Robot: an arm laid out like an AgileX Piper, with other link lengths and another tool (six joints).
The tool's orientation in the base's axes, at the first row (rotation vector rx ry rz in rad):
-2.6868 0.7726 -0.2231
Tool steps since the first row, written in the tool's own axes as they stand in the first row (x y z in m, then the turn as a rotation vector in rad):
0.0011 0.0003 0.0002 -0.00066 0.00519 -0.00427
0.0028 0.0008 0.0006 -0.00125 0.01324 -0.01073
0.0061 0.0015 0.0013 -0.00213 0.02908 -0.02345
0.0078 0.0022 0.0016 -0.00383 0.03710 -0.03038
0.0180 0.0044 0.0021 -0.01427 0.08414 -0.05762
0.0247 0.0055 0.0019 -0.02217 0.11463 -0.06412
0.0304 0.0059 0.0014 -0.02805 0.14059 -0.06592
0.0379 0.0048 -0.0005 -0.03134 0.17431 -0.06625
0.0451 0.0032 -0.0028 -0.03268 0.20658 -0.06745
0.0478 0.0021 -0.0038 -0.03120 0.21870 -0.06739
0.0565 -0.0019 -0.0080 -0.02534 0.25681 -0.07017
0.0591 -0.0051 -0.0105 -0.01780 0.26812 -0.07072
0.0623 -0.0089 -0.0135 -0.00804 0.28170 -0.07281
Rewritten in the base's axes. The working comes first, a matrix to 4 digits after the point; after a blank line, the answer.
The tool's axes in the first row as the columns of a matrix, in the base's axes (used below as rounded here):
0.8402 -0.4867 0.2392
-0.5393 -0.7962 0.2742
0.0570 -0.3594 -0.9314

0.0008 -0.0008 -0.0002 -0.00410 -0.00495 0.00207
0.0021 -0.0020 -0.0007 -0.01006 -0.01281 0.00516
0.0047 -0.0041 -0.0014 -0.02155 -0.02843 0.01127
0.0059 -0.0055 -0.0018 -0.02854 -0.03580 0.01474
0.0135 -0.0126 -0.0025 -0.06672 -0.07510 0.02261
0.0185 -0.0172 -0.0023 -0.08976 -0.09689 0.01726
0.0230 -0.0207 -0.0017 -0.10776 -0.11489 0.00927
0.0294 -0.0244 0.0009 -0.12702 -0.14005 -0.00273
0.0357 -0.0276 0.0040 -0.14413 -0.16535 -0.01328
0.0382 -0.0285 0.0055 -0.14878 -0.17578 -0.01761
0.0465 -0.0312 0.0114 -0.16306 -0.21005 -0.02839
0.0496 -0.0307 0.0150 -0.16237 -0.22327 -0.03151
0.0534 -0.0302 0.0193 -0.16127 -0.23992 -0.03389

